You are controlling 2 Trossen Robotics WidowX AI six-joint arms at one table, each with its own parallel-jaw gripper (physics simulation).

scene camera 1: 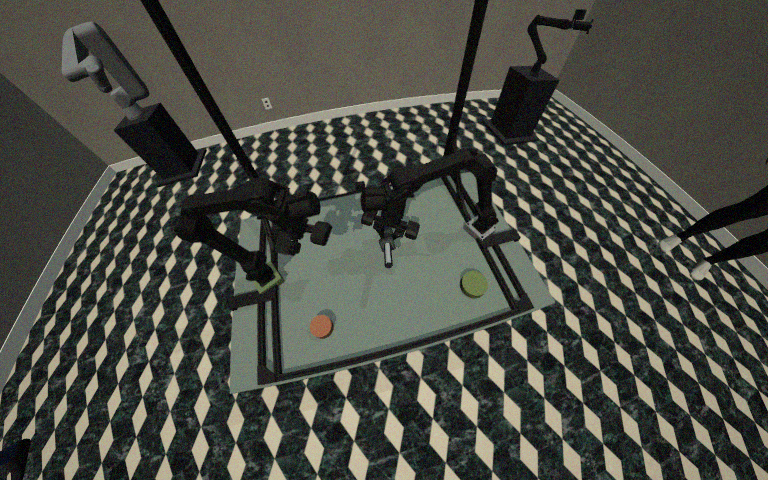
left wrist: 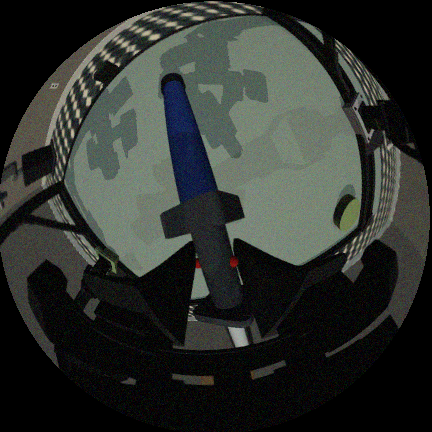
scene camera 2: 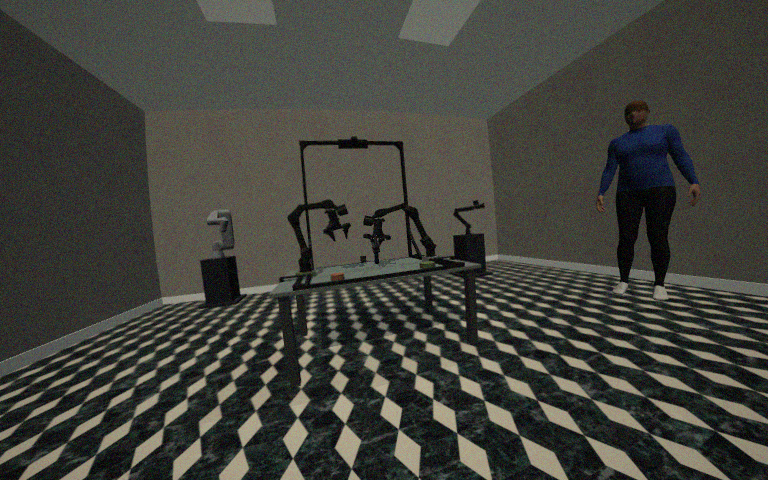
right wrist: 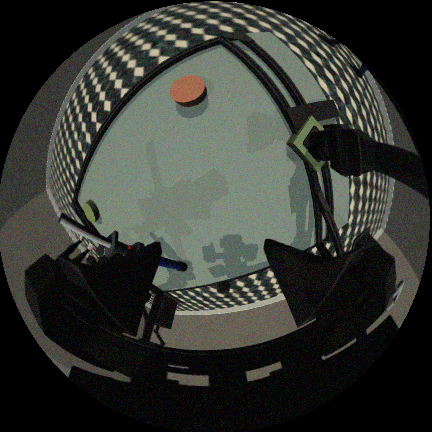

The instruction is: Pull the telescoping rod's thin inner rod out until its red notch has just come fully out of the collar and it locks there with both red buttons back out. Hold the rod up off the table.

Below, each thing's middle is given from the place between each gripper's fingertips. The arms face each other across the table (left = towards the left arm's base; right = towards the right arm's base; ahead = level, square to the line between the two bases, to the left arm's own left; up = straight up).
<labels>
Right now the telescoping rod (left wrist: 203, 210) is 4 cm behind my left hand, 1 cm to the left of it and 2 cm below it. From my left hand the other things lie so: green disc (left wrist: 346, 210) (21 cm ahead, 29 cm to the left, 12 cm below); then orange disc (right wrist: 188, 90) (21 cm ahead, 29 cm to the right, 12 cm below).
Now: right hand 25 cm to the right of the telescoping rod, 10 cm above it and 3 cm past it. The rest, counted from my right hand: green disc 52 cm to the left, 22 cm ahead, 20 cm below; orange disc 22 cm ahead, 20 cm below, 6 cm to the right.
</labels>
